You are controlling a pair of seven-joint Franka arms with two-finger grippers.
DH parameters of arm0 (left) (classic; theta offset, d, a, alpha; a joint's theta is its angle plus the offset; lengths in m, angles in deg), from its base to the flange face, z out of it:
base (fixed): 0 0 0 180
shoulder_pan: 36.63 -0.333 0 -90
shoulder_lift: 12.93 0 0 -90
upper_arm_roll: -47.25 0.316 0.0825 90
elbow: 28.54 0 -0.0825 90
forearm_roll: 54.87 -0.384 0 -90
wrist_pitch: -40.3 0 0.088 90
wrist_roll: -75.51 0.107 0 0
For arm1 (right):
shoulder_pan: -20.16 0.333 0 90
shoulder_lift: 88.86 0 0 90
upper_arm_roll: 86.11 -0.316 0.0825 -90
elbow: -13.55 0 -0.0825 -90
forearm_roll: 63.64 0.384 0 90
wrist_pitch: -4.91 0 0.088 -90
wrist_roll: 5.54 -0.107 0 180
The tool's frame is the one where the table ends.
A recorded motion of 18 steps. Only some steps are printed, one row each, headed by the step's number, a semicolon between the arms.
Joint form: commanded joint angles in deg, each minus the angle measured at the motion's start. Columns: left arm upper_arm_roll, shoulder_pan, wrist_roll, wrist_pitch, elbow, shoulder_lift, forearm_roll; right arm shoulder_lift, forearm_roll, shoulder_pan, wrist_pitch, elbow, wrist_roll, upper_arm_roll.
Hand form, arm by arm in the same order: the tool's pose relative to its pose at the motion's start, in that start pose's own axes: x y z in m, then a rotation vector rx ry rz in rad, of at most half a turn. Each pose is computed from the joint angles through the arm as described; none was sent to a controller.
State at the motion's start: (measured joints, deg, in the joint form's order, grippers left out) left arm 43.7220 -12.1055 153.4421 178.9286 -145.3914 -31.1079 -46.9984; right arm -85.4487 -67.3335 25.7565 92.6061 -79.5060 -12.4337 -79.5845
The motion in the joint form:
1: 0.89 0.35 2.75 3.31 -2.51 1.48 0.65; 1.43 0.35 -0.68 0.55 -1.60 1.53 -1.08
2: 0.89 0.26 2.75 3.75 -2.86 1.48 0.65; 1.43 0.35 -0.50 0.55 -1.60 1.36 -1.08
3: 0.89 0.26 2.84 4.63 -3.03 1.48 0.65; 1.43 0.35 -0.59 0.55 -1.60 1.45 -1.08
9: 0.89 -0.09 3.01 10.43 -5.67 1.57 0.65; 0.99 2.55 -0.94 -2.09 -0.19 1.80 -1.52
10: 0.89 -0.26 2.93 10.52 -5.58 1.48 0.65; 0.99 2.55 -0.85 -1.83 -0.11 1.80 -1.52
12: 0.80 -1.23 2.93 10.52 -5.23 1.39 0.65; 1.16 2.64 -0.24 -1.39 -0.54 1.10 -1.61
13: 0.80 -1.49 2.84 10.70 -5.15 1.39 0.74; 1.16 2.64 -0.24 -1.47 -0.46 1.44 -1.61
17: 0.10 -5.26 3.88 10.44 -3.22 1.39 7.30; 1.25 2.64 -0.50 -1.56 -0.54 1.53 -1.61
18: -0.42 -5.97 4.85 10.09 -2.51 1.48 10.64; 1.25 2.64 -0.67 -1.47 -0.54 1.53 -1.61
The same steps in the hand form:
1: -0.0079 0.0048 -0.0033 0.0408 0.0064 0.0299; -0.0075 -0.0031 -0.0009 0.0078 0.0062 -0.0342
2: -0.0095 0.0057 -0.0017 0.0427 0.0059 0.0278; -0.0076 -0.0048 -0.0010 0.0078 0.0064 -0.0344
3: -0.0096 0.0051 -0.0020 0.0550 0.0077 0.0291; -0.0075 -0.0040 -0.0009 0.0078 0.0063 -0.0344
9: -0.0175 0.0089 0.0052 0.1131 0.0116 0.0223; -0.0106 -0.0087 -0.0047 0.0414 -0.0265 -0.0436
10: -0.0190 0.0079 0.0052 0.1151 0.0118 0.0179; -0.0102 -0.0095 -0.0057 0.0420 -0.0206 -0.0450
12: -0.0270 0.0034 0.0026 0.1213 0.0122 0.0030; -0.0112 -0.0160 -0.0048 0.0435 -0.0174 -0.0451
13: -0.0293 0.0020 0.0015 0.1262 0.0136 -0.0042; -0.0113 -0.0160 -0.0053 0.0435 -0.0173 -0.0510
17: -0.0586 -0.0163 -0.0154 0.1524 0.0846 -0.1302; -0.0117 -0.0135 -0.0052 0.0437 -0.0189 -0.0481
18: -0.0602 -0.0202 -0.0210 0.1562 0.1231 -0.1625; -0.0113 -0.0120 -0.0053 0.0440 -0.0174 -0.0451

